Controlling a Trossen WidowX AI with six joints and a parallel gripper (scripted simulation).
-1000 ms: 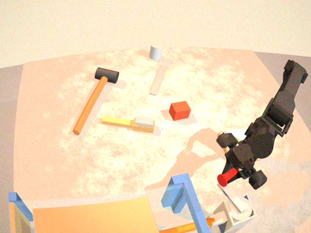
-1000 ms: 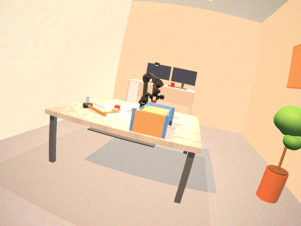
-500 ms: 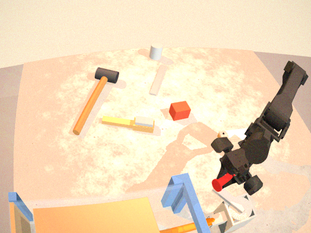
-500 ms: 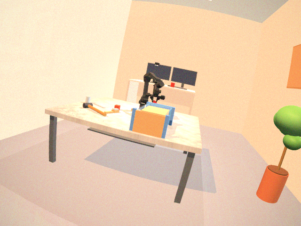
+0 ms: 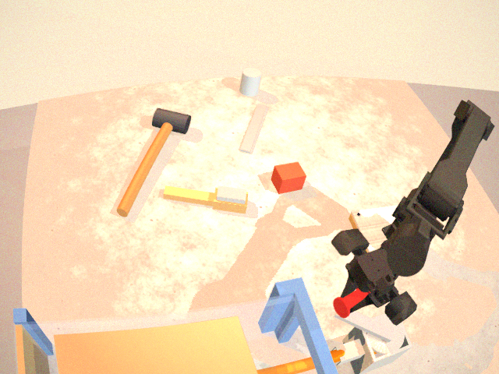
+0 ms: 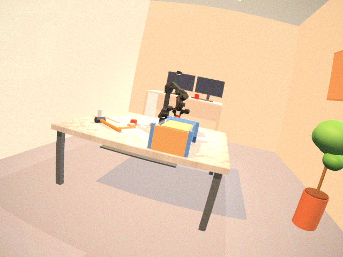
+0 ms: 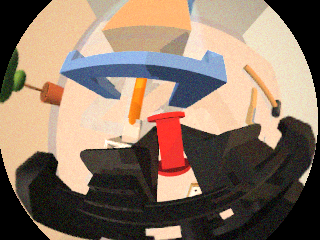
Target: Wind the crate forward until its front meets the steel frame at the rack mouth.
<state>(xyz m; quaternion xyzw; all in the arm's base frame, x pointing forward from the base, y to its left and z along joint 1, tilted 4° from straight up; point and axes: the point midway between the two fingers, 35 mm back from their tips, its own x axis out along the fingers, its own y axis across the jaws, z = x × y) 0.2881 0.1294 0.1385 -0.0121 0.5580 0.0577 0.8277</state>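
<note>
The crank handle lies 4 cm behind my gripper tip, 3 cm to the left of it and 3 cm below it. Also, from my gripper tip: yellow hand tool (6 cm ahead, 39 cm to the right, 12 cm below); then hand winch (9 cm behind, 7 cm to the left, 10 cm below); then red knob (2 cm behind).
</note>
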